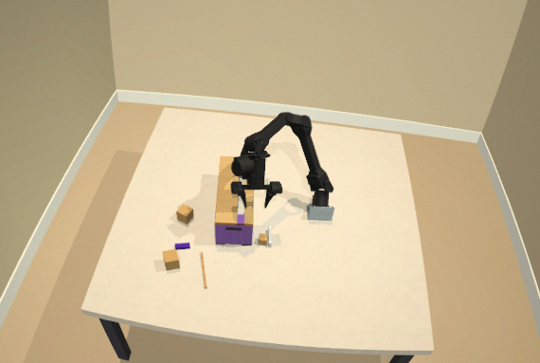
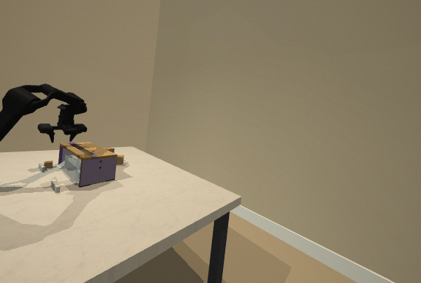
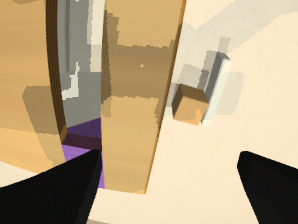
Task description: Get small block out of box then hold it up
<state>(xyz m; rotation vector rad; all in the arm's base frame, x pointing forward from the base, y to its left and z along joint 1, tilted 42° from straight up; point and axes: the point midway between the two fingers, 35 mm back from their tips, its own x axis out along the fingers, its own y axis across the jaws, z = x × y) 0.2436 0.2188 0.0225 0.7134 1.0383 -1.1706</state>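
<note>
My gripper tip is now 4 cm past the small tan block, 4 cm to the right of it and 13 cm above it. Also, from my gripper tip: thin stick (16 cm ahead, 23 cm to the left, 14 cm below); then box (6 cm ahead, 12 cm to the right, 8 cm below).
</note>
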